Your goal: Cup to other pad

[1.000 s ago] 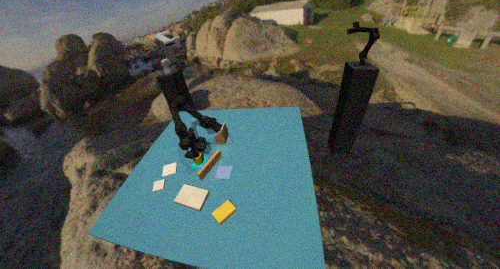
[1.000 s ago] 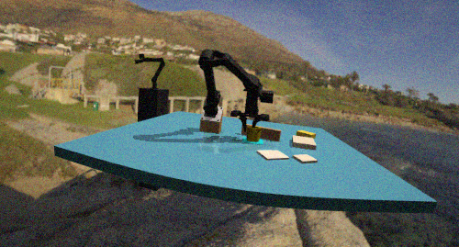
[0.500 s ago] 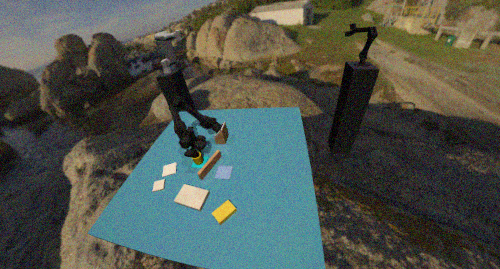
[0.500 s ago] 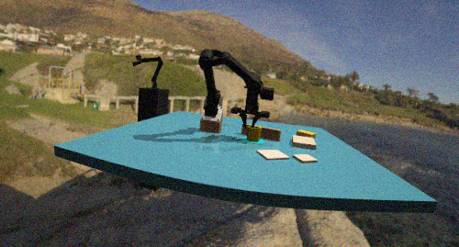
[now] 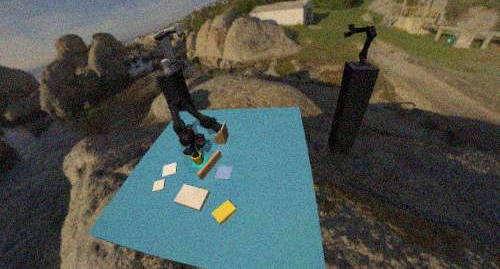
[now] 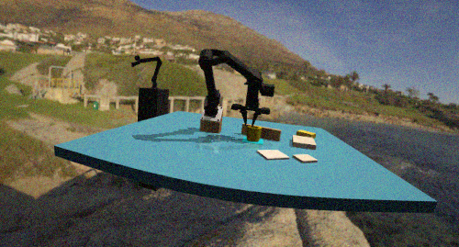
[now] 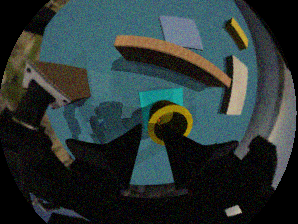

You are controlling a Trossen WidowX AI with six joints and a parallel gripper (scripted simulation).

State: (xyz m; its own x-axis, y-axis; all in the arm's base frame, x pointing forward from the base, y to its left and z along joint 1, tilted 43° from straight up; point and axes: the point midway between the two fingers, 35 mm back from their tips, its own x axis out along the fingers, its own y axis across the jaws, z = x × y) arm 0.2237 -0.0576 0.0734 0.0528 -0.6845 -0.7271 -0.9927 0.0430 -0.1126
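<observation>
Right now the yellow cup is 40 mm below my gripper tip, 20 mm ahead of it and 10 mm to the right of it. From my gripper tip the other things lie so: cyan pad (80 mm below, 30 mm ahead); then beige slab (300 mm ahead, 70 mm to the left, 60 mm below); then brown wooden bar (100 mm to the left, 60 mm ahead, 50 mm below).
</observation>
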